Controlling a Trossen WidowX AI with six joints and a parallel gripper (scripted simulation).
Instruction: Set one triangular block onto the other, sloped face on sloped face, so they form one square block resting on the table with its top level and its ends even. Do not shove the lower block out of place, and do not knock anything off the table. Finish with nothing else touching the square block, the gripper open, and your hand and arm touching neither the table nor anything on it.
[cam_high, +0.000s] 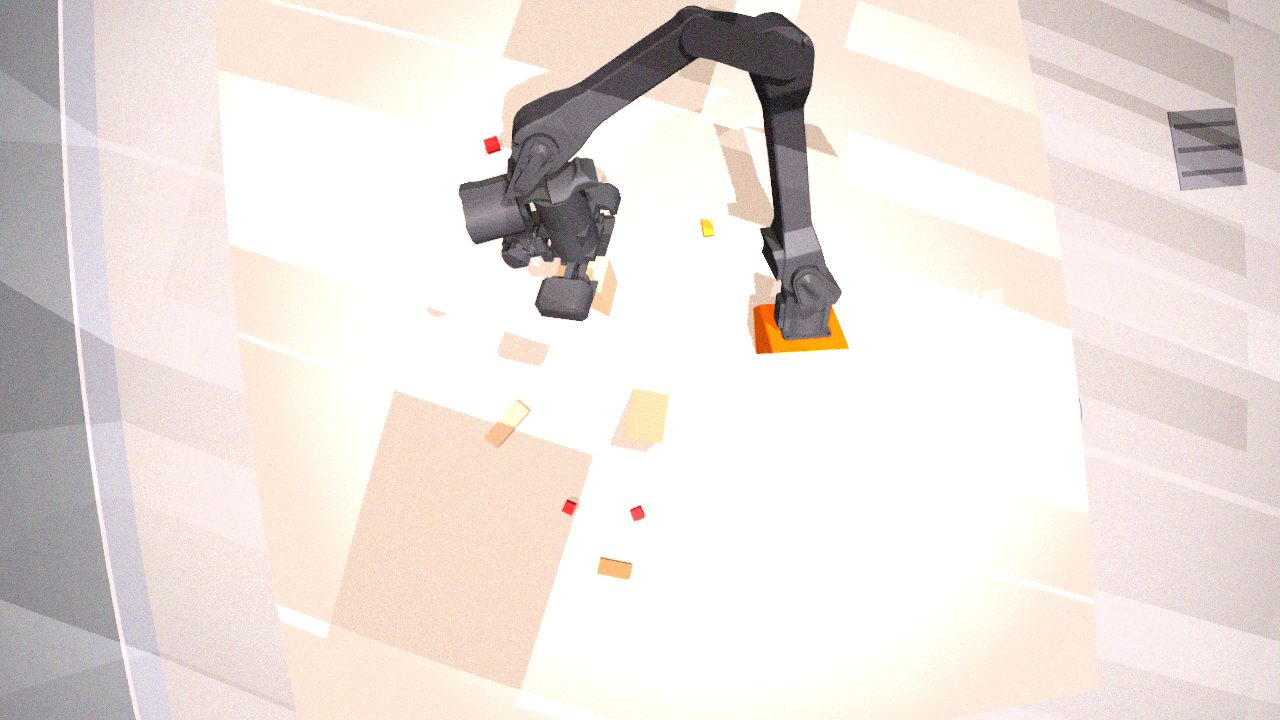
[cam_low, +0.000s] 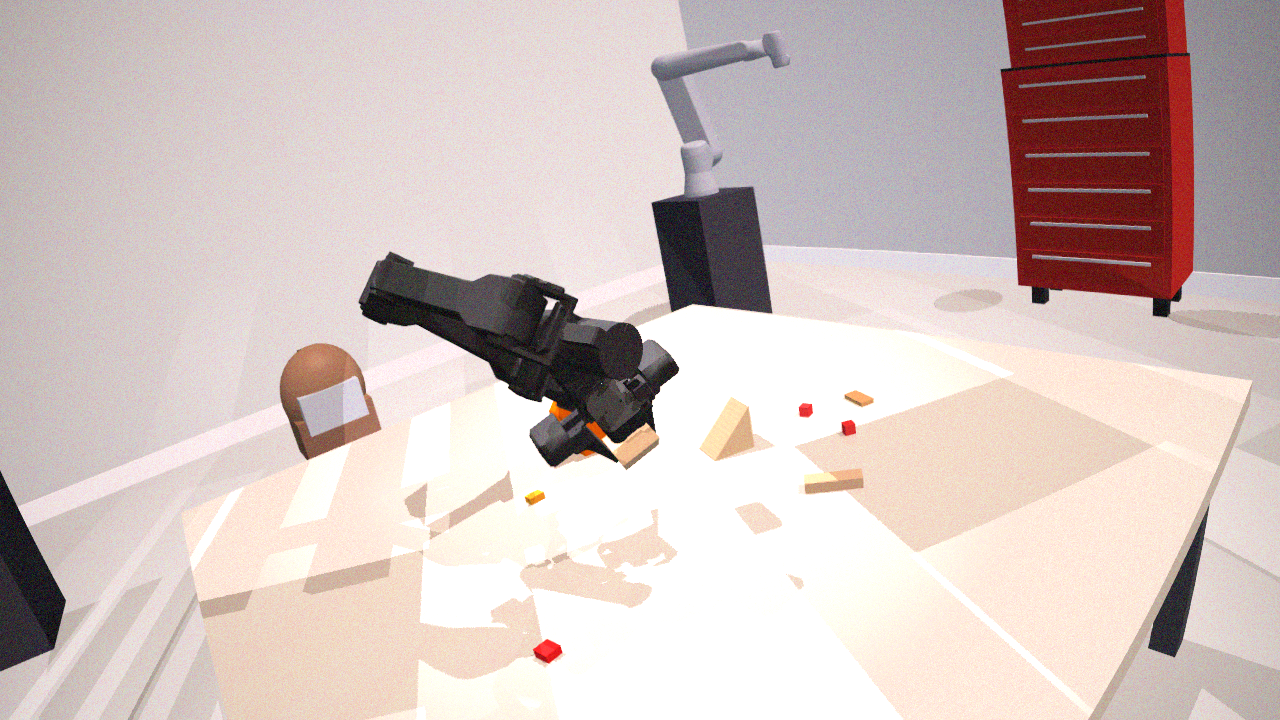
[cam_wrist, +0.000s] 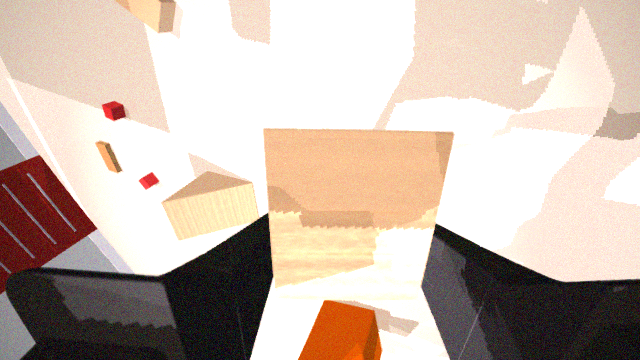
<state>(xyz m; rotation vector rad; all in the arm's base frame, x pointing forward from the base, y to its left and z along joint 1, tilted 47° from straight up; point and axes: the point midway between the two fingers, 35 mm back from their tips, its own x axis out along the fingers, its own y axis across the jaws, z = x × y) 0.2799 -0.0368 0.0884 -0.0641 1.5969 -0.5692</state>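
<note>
Right now my gripper tip is 50 mm past the wooden triangular block, 200 mm to the right of it and 80 mm above it. Also, from my gripper tip: flat wooden plank: 150 mm ahead, 180 mm to the left, 90 mm below; yellow piece: 170 mm behind, 80 mm to the right, 90 mm below; red cube: 140 mm ahead, 240 mm to the right, 90 mm below.
</note>
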